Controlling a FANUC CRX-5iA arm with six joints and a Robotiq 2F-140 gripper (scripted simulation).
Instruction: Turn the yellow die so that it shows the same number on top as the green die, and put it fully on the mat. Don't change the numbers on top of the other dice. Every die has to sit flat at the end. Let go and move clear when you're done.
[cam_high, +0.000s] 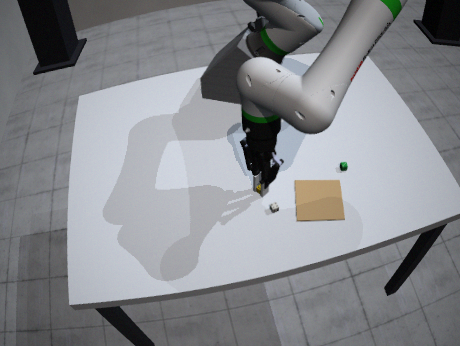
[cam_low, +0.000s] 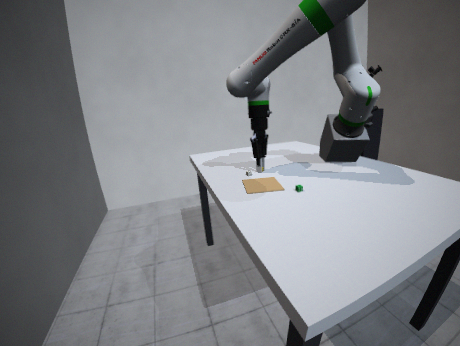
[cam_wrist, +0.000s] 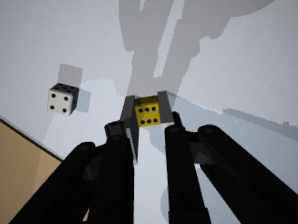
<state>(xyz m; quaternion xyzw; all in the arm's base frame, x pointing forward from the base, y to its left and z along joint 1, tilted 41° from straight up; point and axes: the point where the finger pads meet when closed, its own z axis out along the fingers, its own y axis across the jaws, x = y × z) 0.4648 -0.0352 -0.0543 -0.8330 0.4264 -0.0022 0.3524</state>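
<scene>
Right now the tan mat is 5 cm ahead of my hand, 16 cm to the left of it and 3 cm below it. Also, from my hand: yellow die (2 cm below); white die (7 cm ahead, 3 cm to the left, 2 cm below); green die (6 cm behind, 26 cm to the left, 2 cm below).
</scene>
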